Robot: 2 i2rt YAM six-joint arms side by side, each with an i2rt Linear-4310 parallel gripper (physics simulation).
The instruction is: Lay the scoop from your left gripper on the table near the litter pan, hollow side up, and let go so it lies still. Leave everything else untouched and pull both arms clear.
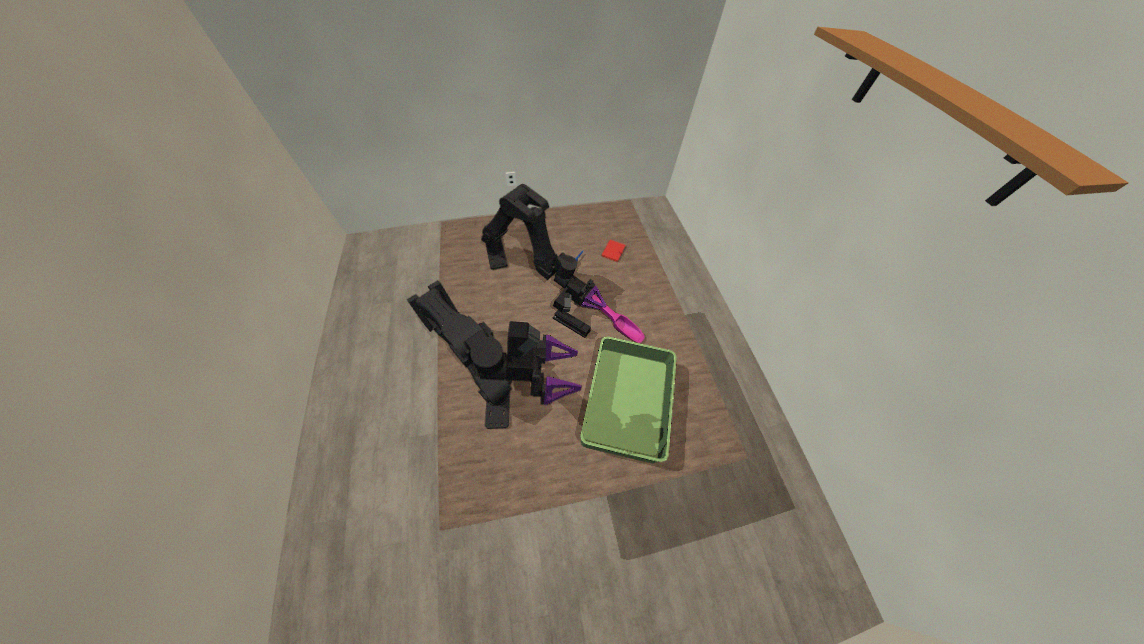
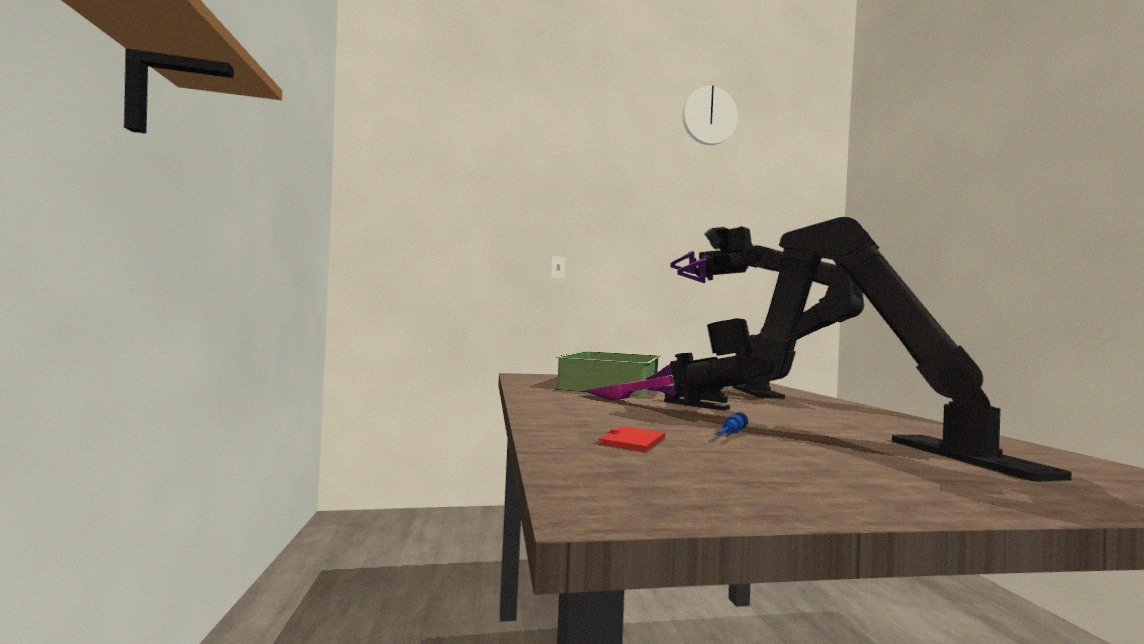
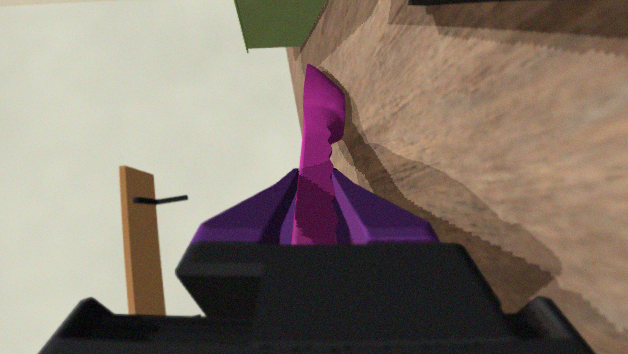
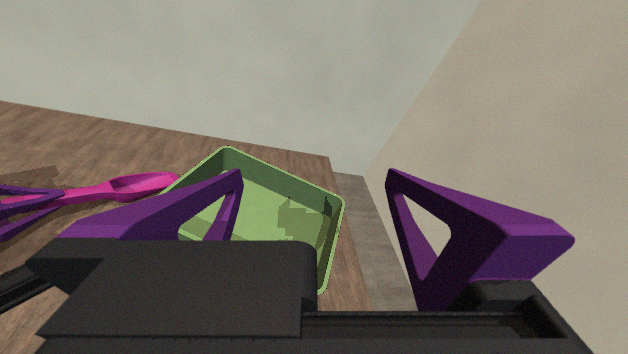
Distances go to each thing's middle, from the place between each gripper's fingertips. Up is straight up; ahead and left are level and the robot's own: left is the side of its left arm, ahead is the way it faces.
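Labels:
There is a magenta scoop [image 2: 621,391], and my left hand is 40 mm short of it, 50 mm to the left of it and 10 mm above it. By its middle, the scoop is nearer to my left hand than to my right hand.
My right hand is 30 cm to the right of the magenta scoop and 20 cm short of it, and it is also 31 cm above the scoop.

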